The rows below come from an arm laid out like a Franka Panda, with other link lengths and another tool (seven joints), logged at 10 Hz.
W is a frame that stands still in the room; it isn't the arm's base.
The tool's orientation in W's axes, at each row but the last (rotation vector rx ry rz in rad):
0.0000 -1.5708 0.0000
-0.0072 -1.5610 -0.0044
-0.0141 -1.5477 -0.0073
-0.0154 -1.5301 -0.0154
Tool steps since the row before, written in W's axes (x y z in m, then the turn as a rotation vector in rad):
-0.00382 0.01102 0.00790 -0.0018 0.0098 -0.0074
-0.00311 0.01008 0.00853 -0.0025 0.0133 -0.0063
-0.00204 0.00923 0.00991 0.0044 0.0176 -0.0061
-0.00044 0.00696 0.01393 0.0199 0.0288 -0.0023
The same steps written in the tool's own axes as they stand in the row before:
0.00790 0.01102 0.00382 -0.0074 0.0098 0.0018
0.00852 0.01004 0.00327 -0.0063 0.0133 0.0025
0.00990 0.00916 0.00239 -0.0059 0.0177 -0.0043
0.01390 0.00694 0.00114 -0.0015 0.0292 -0.0194

